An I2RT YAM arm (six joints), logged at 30 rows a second.
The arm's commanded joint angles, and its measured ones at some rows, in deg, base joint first. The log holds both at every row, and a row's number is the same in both.
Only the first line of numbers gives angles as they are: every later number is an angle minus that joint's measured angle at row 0.
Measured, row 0: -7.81, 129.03, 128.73, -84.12, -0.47, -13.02
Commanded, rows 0 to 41: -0.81, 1.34, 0.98, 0.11, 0.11, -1.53; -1.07, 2.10, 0.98, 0.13, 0.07, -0.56; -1.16, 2.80, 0.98, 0.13, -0.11, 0.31; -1.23, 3.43, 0.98, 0.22, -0.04, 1.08; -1.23, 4.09, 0.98, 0.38, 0.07, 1.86; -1.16, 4.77, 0.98, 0.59, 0.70, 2.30; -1.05, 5.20, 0.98, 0.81, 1.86, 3.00; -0.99, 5.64, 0.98, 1.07, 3.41, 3.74; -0.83, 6.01, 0.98, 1.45, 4.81, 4.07; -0.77, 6.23, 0.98, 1.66, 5.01, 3.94; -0.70, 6.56, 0.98, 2.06, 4.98, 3.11; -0.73, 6.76, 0.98, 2.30, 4.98, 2.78; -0.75, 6.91, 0.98, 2.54, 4.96, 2.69; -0.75, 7.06, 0.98, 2.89, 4.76, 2.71; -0.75, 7.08, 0.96, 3.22, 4.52, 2.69; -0.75, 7.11, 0.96, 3.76, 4.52, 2.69; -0.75, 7.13, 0.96, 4.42, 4.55, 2.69; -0.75, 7.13, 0.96, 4.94, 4.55, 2.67; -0.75, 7.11, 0.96, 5.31, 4.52, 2.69; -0.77, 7.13, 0.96, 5.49, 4.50, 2.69; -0.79, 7.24, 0.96, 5.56, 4.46, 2.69; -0.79, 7.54, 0.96, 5.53, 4.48, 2.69; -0.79, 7.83, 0.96, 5.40, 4.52, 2.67; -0.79, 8.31, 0.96, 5.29, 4.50, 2.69; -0.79, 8.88, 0.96, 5.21, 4.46, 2.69; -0.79, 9.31, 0.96, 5.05, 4.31, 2.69; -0.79, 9.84, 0.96, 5.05, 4.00, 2.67; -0.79, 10.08, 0.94, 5.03, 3.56, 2.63; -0.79, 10.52, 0.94, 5.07, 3.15, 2.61; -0.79, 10.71, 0.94, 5.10, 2.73, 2.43; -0.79, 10.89, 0.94, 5.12, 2.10, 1.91; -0.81, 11.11, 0.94, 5.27, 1.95, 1.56; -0.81, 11.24, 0.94, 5.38, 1.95, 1.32; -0.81, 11.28, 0.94, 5.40, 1.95, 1.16; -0.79, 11.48, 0.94, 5.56, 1.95, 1.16; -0.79, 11.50, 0.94, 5.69, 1.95, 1.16; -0.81, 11.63, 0.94, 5.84, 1.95, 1.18; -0.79, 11.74, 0.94, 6.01, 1.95, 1.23; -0.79, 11.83, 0.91, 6.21, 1.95, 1.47; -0.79, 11.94, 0.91, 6.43, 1.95, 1.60; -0.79, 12.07, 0.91, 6.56, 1.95, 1.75; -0.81, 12.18, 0.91, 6.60, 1.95, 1.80
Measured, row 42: -0.75, 11.24, 0.11, 6.34, 2.51, 2.02
